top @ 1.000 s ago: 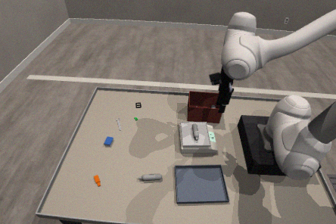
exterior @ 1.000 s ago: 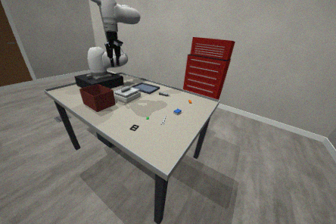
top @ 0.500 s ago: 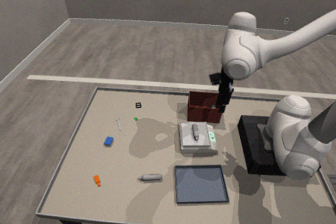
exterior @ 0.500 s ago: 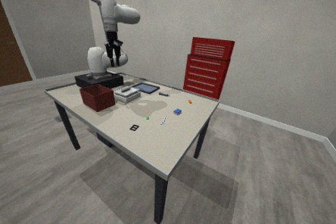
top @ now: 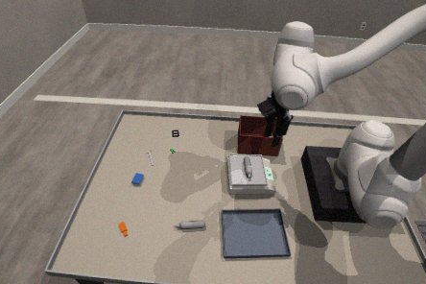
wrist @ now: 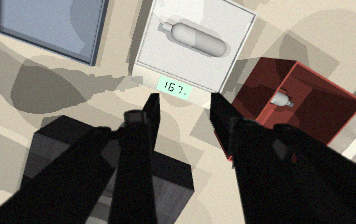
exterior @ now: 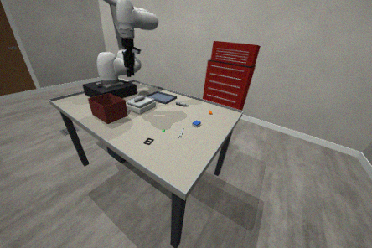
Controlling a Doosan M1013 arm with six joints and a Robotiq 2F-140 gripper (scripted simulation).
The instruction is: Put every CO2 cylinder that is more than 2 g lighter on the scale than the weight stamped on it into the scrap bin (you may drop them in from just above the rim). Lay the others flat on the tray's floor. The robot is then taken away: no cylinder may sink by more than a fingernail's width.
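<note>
Now: hand 7 cm short of the grey CO2 cylinder, 3 cm to the right of it and 20 cm above it. Also, from my hand: red scrap bin: 1 cm ahead, 22 cm to the right, 23 cm below; scale plate: 7 cm ahead, 21 cm below; white scale: 6 cm ahead, 23 cm below.
</note>
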